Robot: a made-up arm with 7 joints. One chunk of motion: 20 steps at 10 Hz.
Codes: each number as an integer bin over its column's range. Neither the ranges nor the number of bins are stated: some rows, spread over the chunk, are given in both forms.
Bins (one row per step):
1: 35 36 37 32 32 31
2: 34 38 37 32 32 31
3: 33 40 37 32 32 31
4: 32 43 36 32 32 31
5: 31 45 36 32 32 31
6: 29 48 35 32 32 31
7: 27 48 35 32 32 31
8: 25 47 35 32 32 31
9: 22 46 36 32 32 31
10: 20 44 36 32 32 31
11: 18 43 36 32 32 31
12: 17 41 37 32 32 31
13: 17 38 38 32 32 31
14: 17 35 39 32 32 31
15: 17 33 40 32 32 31
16: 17 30 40 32 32 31
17: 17 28 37 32 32 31
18: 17 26 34 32 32 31
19: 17 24 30 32 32 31
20: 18 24 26 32 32 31
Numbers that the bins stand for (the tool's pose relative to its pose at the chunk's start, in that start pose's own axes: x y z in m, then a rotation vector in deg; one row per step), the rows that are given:
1: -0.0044 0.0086 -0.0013 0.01 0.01 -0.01
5: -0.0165 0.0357 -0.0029 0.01 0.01 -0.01
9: -0.0437 0.0387 -0.0029 0.01 0.01 -0.01
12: -0.0587 0.0237 -0.0013 0.01 0.01 -0.01
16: -0.0587 -0.0095 0.0035 0.01 0.01 -0.01
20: -0.0557 -0.0276 -0.0187 0.01 0.01 -0.01
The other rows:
2: -0.0075 0.0146 -0.0013 0.01 0.01 -0.01
3: -0.0105 0.0206 -0.0013 0.01 0.01 -0.01
4: -0.0135 0.0297 -0.0029 0.01 0.01 -0.01
6: -0.0225 0.0448 -0.0044 0.01 0.01 -0.01
7: -0.0286 0.0448 -0.0044 0.01 0.01 -0.01
8: -0.0346 0.0417 -0.0044 0.01 0.01 -0.01
10: -0.0497 0.0327 -0.0029 0.01 0.01 -0.01
11: -0.0557 0.0297 -0.0029 0.01 0.01 -0.01
13: -0.0587 0.0146 0.0003 0.01 0.01 -0.01
14: -0.0587 0.0056 0.0019 0.01 0.01 -0.01
15: -0.0587 -0.0005 0.0035 0.01 0.01 -0.01
17: -0.0587 -0.0156 -0.0013 0.01 0.01 -0.01
18: -0.0587 -0.0216 -0.0060 0.01 0.01 -0.01
19: -0.0587 -0.0276 -0.0124 0.01 0.01 -0.01

